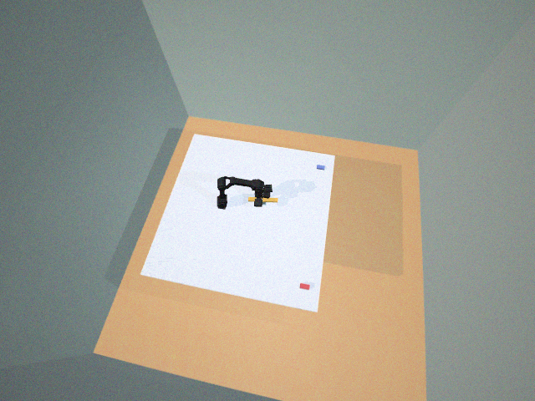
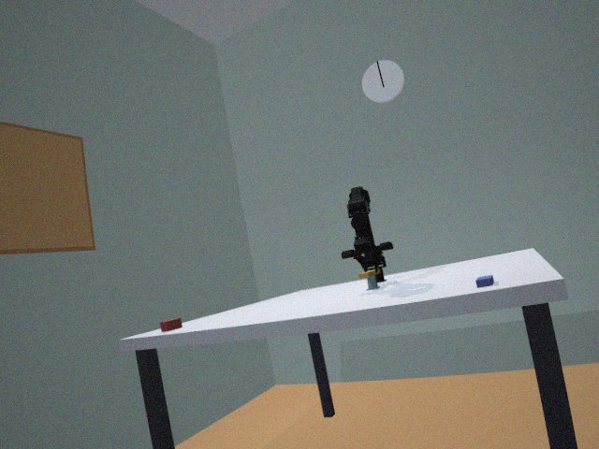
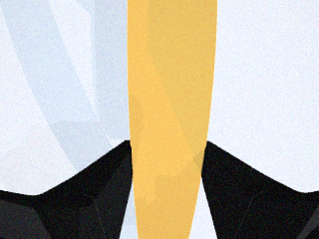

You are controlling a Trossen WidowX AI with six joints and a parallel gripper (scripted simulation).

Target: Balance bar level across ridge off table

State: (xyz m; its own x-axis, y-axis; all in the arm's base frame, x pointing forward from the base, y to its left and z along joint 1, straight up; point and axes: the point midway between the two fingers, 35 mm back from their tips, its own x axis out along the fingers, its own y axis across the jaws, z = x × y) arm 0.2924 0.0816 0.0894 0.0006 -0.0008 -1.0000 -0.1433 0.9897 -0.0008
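My gripper tip is 30 mm short of the bar. Round my gripper tip: blue block 450 mm ahead, 420 mm to the left, 50 mm below; then red block 450 mm ahead, 580 mm to the right, 40 mm below.
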